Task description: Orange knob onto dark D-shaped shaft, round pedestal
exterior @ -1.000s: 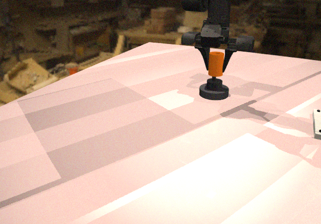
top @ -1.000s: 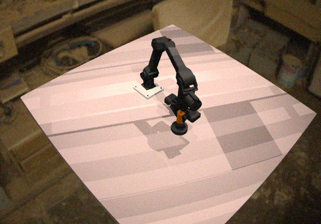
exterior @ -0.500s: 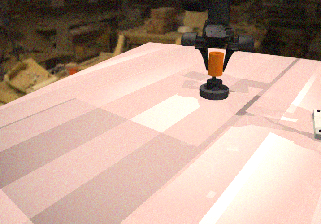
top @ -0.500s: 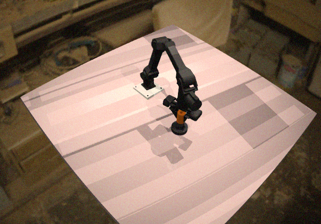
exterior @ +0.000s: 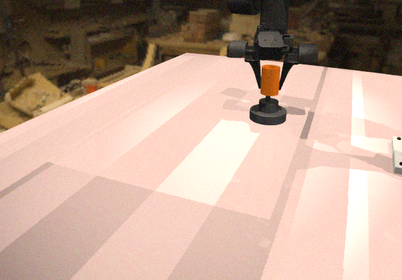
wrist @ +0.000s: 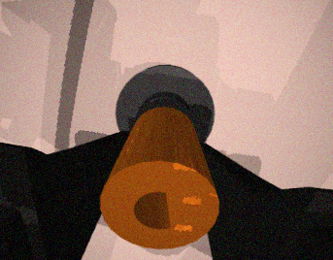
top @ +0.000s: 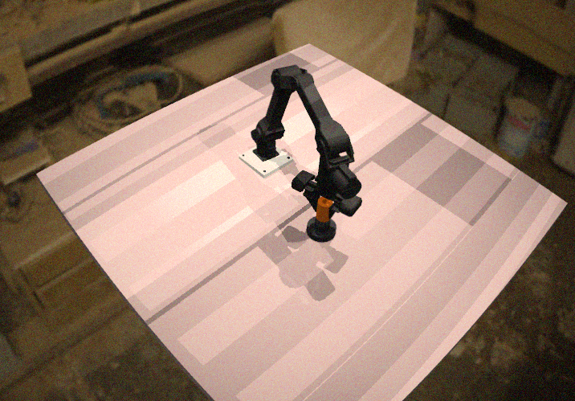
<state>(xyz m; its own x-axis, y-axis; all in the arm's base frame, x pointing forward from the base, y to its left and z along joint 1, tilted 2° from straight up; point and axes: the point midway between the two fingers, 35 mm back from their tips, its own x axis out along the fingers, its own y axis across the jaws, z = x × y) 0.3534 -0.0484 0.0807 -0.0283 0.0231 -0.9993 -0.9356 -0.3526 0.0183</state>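
Now: the orange knob 2 cm above my gripper tip. Round my gripper tip: pedestal (4 cm below).
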